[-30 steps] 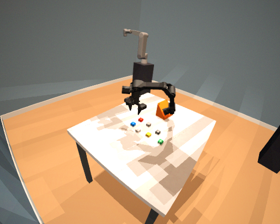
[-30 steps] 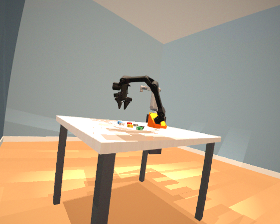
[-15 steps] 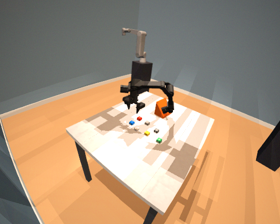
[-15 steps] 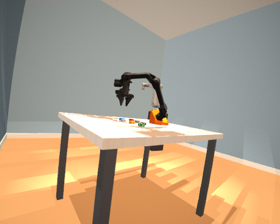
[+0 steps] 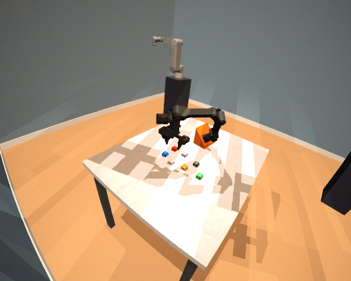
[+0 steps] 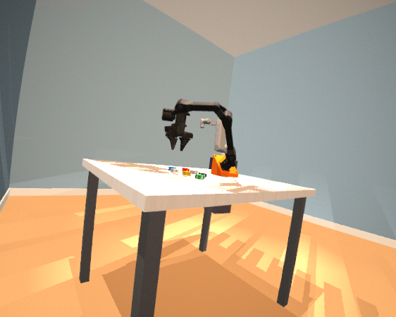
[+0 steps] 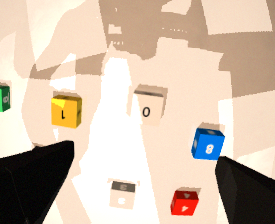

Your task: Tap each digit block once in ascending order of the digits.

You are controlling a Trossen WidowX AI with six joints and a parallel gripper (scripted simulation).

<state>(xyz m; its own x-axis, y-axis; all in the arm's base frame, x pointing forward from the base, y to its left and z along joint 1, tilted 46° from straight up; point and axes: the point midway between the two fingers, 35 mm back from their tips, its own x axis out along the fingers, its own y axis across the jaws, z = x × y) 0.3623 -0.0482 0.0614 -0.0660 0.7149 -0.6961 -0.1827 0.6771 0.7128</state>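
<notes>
The white block lies 110 mm below my gripper tip. Also, from my gripper tip: blue block (20 mm behind, 80 mm to the right, 110 mm below); yellow block (30 mm behind, 90 mm to the left, 110 mm below); light grey block (130 mm behind, 10 mm to the right, 110 mm below).
</notes>
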